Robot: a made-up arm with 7 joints.
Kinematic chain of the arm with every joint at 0, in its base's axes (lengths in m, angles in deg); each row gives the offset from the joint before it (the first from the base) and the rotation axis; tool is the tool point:
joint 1: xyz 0 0 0.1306 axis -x
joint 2: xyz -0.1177 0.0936 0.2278 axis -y
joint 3: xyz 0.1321 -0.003 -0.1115 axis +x
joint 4: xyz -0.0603 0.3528 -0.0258 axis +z
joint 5: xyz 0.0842 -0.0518 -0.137 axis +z
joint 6: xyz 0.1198 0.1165 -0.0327 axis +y
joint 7: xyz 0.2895 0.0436 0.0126 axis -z
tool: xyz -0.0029 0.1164 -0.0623
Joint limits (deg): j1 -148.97..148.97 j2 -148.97..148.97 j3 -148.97..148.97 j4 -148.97..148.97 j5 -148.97..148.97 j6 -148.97..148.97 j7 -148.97..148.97
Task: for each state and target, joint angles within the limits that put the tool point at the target. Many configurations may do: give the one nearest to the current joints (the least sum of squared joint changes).
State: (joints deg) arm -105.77 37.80 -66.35 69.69 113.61 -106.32 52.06
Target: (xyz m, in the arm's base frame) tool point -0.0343 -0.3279 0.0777
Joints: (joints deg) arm -148.97 43.31 -45.17 76.39 132.76 -77.88 39.33
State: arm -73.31 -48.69 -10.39 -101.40 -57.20 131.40 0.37
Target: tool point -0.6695 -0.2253 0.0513
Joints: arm -82.25 -81.08 -28.61 -118.40 -73.59 103.75 8.25
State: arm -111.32 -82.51 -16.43 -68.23 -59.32 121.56 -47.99
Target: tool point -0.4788 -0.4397 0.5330
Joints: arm -140.77 -96.59 12.62 -34.01 -26.72 133.08 -35.28
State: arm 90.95 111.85 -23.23 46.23 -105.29 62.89 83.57
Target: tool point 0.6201 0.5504 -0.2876
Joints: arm 108.53 91.15 -11.94 44.59 -108.52 70.12 87.34
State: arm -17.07 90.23 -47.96 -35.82 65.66 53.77 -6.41
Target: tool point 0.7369 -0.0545 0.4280
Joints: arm -18.42 87.89 -56.50 -35.04 70.57 64.76 -15.03
